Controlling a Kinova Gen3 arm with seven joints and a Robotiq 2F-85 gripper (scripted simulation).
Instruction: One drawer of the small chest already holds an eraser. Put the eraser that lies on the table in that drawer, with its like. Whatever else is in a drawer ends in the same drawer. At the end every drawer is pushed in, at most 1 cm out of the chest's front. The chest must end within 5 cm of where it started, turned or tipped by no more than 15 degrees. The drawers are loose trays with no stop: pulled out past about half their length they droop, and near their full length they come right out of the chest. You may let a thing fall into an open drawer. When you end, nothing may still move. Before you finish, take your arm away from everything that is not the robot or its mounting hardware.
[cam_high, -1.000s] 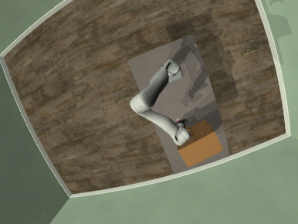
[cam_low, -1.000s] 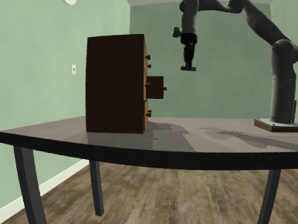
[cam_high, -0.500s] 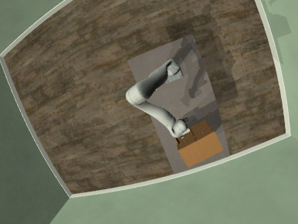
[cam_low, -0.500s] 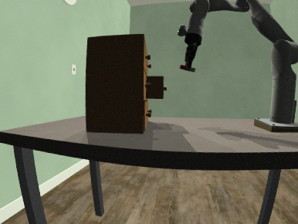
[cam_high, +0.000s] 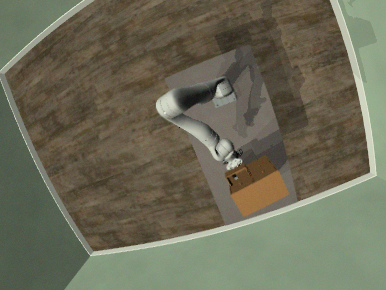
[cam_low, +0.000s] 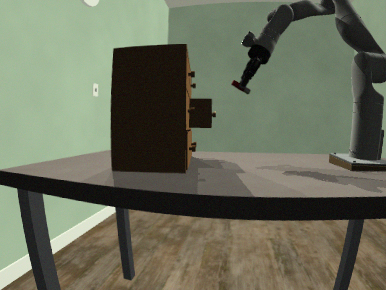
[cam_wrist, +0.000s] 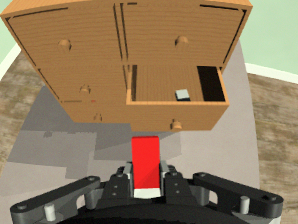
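Now: hand 170 mm short of the dark eraser, 140 mm above it and 40 mm to the left of it. The rest, counted from my hand: red eraser: 10 mm below.
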